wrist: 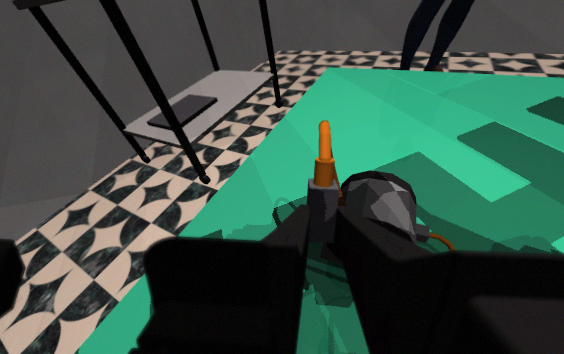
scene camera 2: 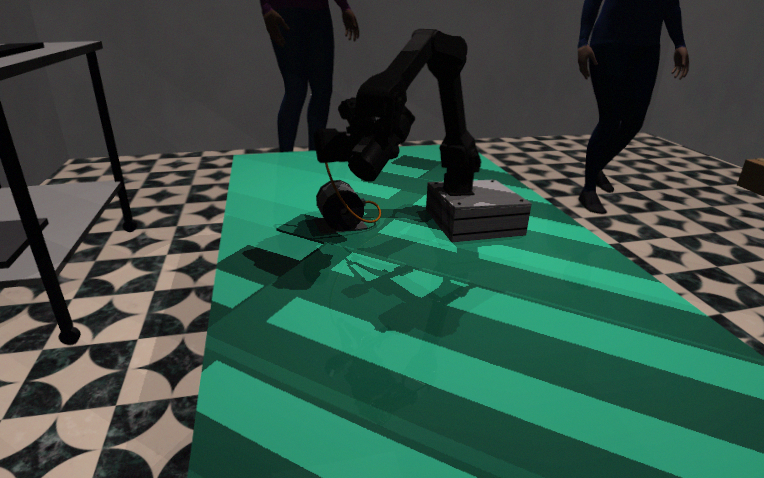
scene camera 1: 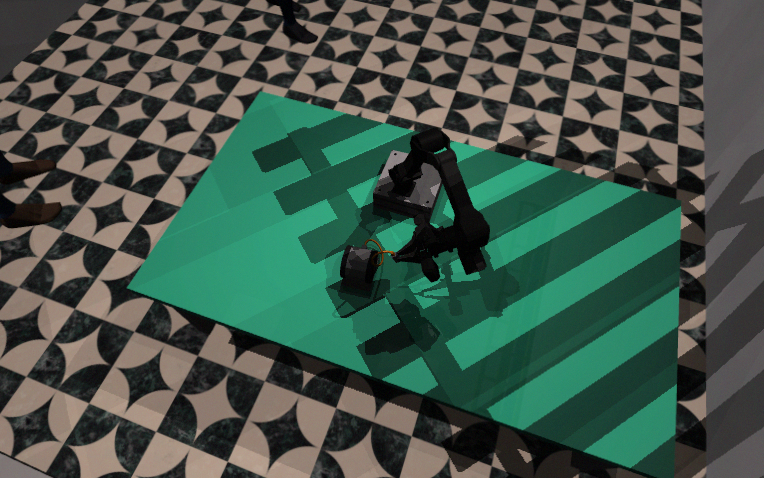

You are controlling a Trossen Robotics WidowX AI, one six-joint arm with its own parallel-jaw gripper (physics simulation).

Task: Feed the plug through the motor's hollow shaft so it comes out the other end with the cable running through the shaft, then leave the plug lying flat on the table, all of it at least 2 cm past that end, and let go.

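Places are measured from the arm's base along level axes (x ahead, y left, z up), in metres.
Where they show: gripper, fingertip midpoint: [wrist: 321, 213] [scene camera 1: 397, 257]; arm's base, origin of the base link: [scene camera 2: 458, 191] [scene camera 1: 403, 187].
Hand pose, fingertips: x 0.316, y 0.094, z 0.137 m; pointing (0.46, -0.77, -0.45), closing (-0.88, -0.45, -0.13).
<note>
Things, the pixels of their top centre, and the offset from my fingertips. Level surfaces: height alone.
- dark grey motor, middle of its top: [wrist: 380, 198] [scene camera 2: 340, 186] [scene camera 1: 358, 256] dy -0.126, dx -0.019, dz -0.120 m
- grey plug, middle of its top: [wrist: 320, 188] dy -0.002, dx +0.001, dz +0.017 m
- green table, its level: dz -0.222 m
The dark grey motor [scene camera 1: 358, 269] [scene camera 2: 339, 206] [wrist: 382, 202] lies with its shaft axis roughly level, on the green table. My gripper [scene camera 1: 396, 258] [wrist: 321, 213] is shut on the grey plug [wrist: 323, 200], above the table and beside the motor; its fingertips are hidden behind the arm in scene camera 2. The orange cable [scene camera 1: 386, 252] [scene camera 2: 380, 213] [wrist: 325, 140] leaves the plug's far end in the wrist view. In scene camera 2 it hangs down across the motor's near dark end face and loops beside it. The shaft opening cannot be made out, and no plug shows beyond the motor.
The arm's grey base box [scene camera 1: 410, 194] [scene camera 2: 489, 219] stands on the green table [scene camera 1: 197, 248] [scene camera 2: 360, 450] [wrist: 280, 175], near the motor. A shelf unit with black posts [scene camera 2: 104, 107] [wrist: 167, 125] stands on the tiled floor beside the table. People stand beyond the table.
</note>
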